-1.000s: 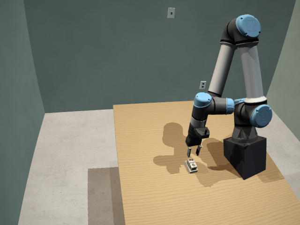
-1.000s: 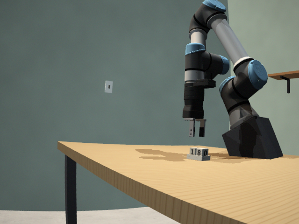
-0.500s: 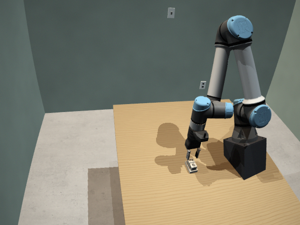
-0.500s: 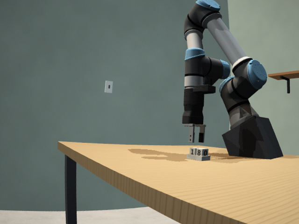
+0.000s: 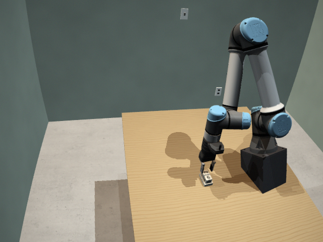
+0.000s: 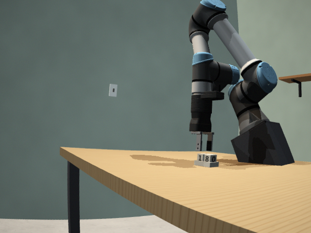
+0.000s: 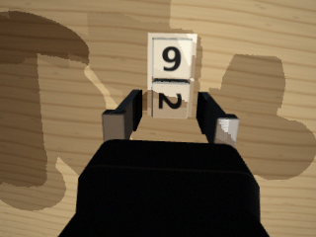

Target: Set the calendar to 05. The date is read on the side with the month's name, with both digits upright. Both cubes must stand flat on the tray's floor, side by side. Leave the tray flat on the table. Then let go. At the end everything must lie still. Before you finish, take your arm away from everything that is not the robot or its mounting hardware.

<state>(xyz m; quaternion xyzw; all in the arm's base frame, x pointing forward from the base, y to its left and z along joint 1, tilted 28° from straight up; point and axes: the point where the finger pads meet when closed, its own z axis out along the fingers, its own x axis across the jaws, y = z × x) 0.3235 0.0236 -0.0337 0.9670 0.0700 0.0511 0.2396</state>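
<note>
Right now my hand is 20 mm to the right of the small calendar tray and 60 mm above it.
</note>
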